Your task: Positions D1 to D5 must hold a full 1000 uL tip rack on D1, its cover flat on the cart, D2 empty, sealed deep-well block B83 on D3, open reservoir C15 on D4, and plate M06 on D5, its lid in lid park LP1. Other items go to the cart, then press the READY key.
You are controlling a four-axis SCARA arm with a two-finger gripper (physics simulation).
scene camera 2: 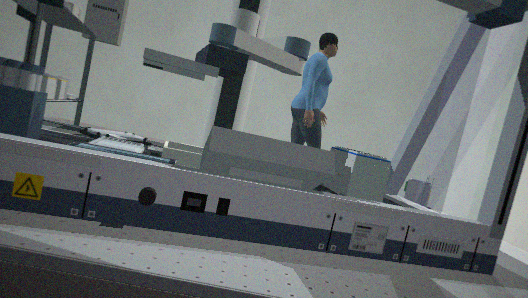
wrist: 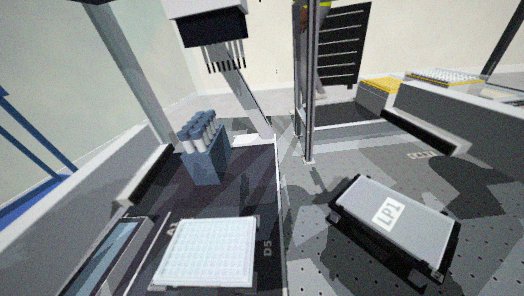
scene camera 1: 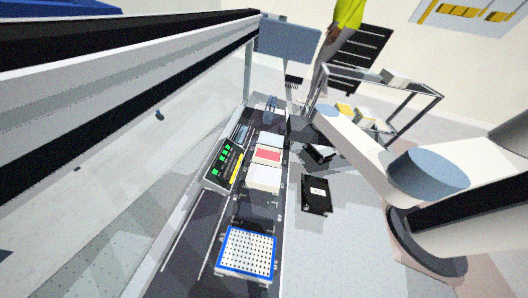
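Pixels of known places: gripper, between the fingertips: (wrist: 274, 117) (scene camera 1: 305, 112); arm's base, origin of its link: (scene camera 1: 420, 235).
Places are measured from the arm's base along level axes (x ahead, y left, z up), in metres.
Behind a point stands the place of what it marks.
Observation:
My gripper (wrist: 274, 117) @[x 0.605, y -0.167, z 0.263 m] is open and empty, its fingers at the left and right of the wrist view. Plate M06 (wrist: 207, 252) @[x 0.710, y -0.139, z 0.083 m] (scene camera 1: 271, 139) @[x 0.711, y -0.140, z 0.081 m] sits on D5, below and left of centre between the fingers. A clear, pale lid (wrist: 415, 225) @[x 0.434, y -0.220, z 0.071 m] lies on lid park LP1, below the right finger. Reservoir C15 (scene camera 1: 268, 154) @[x 0.691, y -0.037, z 0.081 m], open with red liquid, sits on D4. White block B83 (scene camera 1: 264, 177) @[x 0.663, y 0.108, z 0.114 m] sits on D3. D2 (scene camera 1: 252, 205) @[x 0.665, y 0.202, z 0.069 m] holds no labware. The blue-rimmed tip rack (scene camera 1: 246, 254) (scene camera 2: 370, 172) sits on D1. Its cover is not identifiable. The READY key cannot be made out.
A blue tube rack (wrist: 206, 162) @[x 0.763, y -0.266, z 0.131 m] (scene camera 1: 269, 110) @[x 0.783, y -0.277, z 0.152 m] stands beyond D5. The black RG nest (scene camera 1: 316, 192) @[x 0.451, y 0.045, z 0.063 m] lies beside the deck. A display (scene camera 1: 223, 162) @[x 0.815, y 0.135, z 0.144 m] with green squares stands left of D3. A cart post (wrist: 310, 85) @[x 0.573, y -0.409, z 0.217 m] rises ahead. Yellow-rimmed racks (wrist: 378, 92) @[x 0.412, y -0.497, z 0.165 m] (wrist: 442, 79) @[x 0.281, y -0.514, z 0.181 m] stand at the right.

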